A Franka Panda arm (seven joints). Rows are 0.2 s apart.
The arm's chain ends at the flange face. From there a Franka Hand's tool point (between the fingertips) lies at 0.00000 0.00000 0.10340 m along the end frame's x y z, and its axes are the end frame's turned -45 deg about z.
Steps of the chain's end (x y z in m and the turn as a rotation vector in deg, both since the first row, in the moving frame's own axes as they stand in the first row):
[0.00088, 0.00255, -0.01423, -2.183, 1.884, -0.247]
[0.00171, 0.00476, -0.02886, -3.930, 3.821, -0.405]
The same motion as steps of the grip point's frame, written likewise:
[-0.00155, 0.00761, -0.01436, -2.876, -0.211, -0.247]
[-0.00226, 0.01445, -0.02933, -5.481, -0.077, -0.405]

